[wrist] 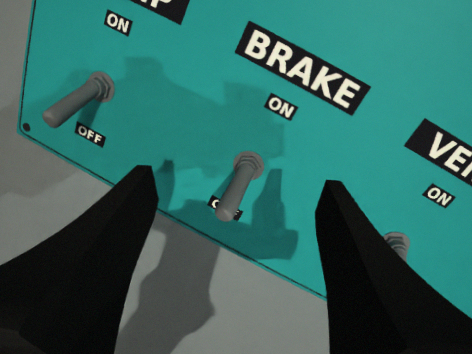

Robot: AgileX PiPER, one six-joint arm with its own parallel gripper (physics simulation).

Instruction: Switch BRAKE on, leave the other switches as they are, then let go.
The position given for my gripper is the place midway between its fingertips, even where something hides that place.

I see my gripper (236, 190) and a teal switch panel (369, 100).
